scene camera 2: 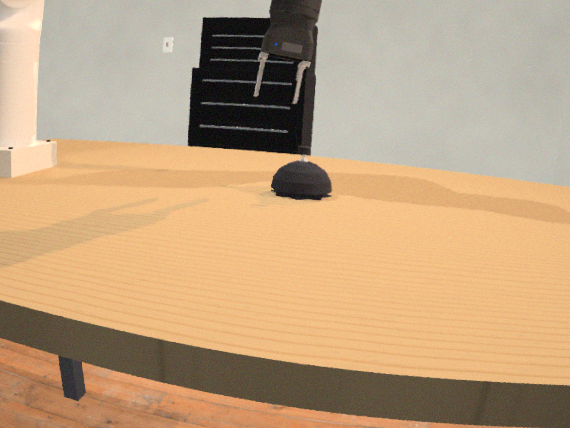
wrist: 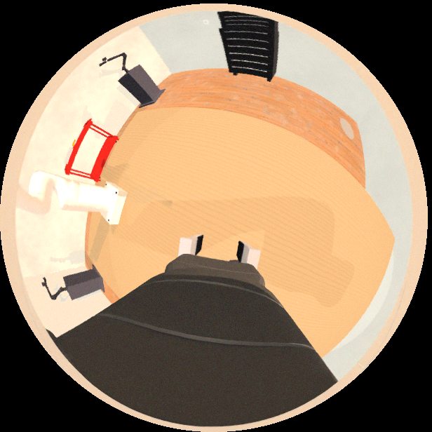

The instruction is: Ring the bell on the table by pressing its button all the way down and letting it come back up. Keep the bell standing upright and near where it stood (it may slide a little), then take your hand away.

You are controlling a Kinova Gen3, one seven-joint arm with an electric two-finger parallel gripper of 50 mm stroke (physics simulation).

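Places are measured from the arm's base along level axes (x back, y right, z up), in metres.
Pixels of known places: gripper, between the fingertips: [scene camera 2: 274,99]; arm's base, origin of its link: [scene camera 2: 11,143].
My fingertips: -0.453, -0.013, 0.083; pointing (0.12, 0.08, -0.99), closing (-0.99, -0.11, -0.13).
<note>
Ahead of a thing's pixels: the offset from my fingertips to its middle, as dx, dy, dz. Level surfaces: height alone.
The black dome-shaped bell {-0.046, +0.092, -0.094} [scene camera 2: 301,181] stands upright on the table {dz -0.127} [scene camera 2: 310,280] [wrist: 225,155] in scene camera 2. A thin light stem {-0.046, +0.092, -0.077} [scene camera 2: 303,158] rises from its top, with a dark button {-0.046, +0.092, -0.066} [scene camera 2: 304,150] above it that blends into the cabinet behind. My gripper [scene camera 2: 275,99] [wrist: 219,245] is open and empty, fingers pointing down. In scene camera 2 it hangs well above the bell's height, and its fingertips are a little left of the button; the depth between them is hard to tell. The bell does not show in the wrist view, where the dark gripper body covers the lower part.
The white robot base [scene camera 2: 30,160] [wrist: 116,202] stands at the table's left. A black drawer cabinet [scene camera 2: 245,92] [wrist: 250,47] stands behind the table. The wrist view also shows a red cart [wrist: 106,157] and two dark pedestals [wrist: 140,85] [wrist: 83,284] beyond the table.
</note>
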